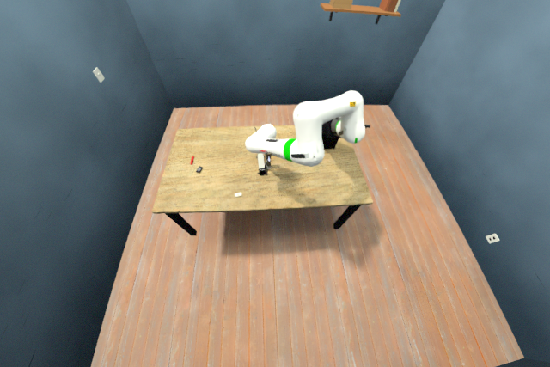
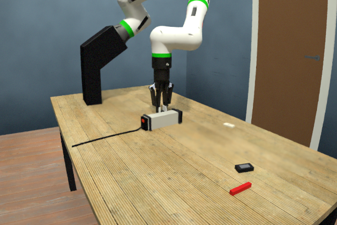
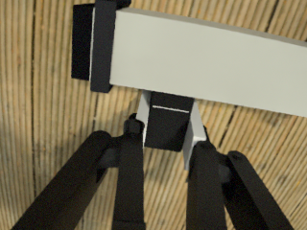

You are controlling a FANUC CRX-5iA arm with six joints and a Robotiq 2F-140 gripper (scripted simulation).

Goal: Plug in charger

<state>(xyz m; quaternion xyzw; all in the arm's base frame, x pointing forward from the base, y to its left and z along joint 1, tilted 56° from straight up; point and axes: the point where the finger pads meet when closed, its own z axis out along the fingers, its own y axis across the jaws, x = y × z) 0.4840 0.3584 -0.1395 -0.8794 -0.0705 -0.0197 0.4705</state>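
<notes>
My hand is 1 cm short of the black charger and 1 cm above it.
</notes>
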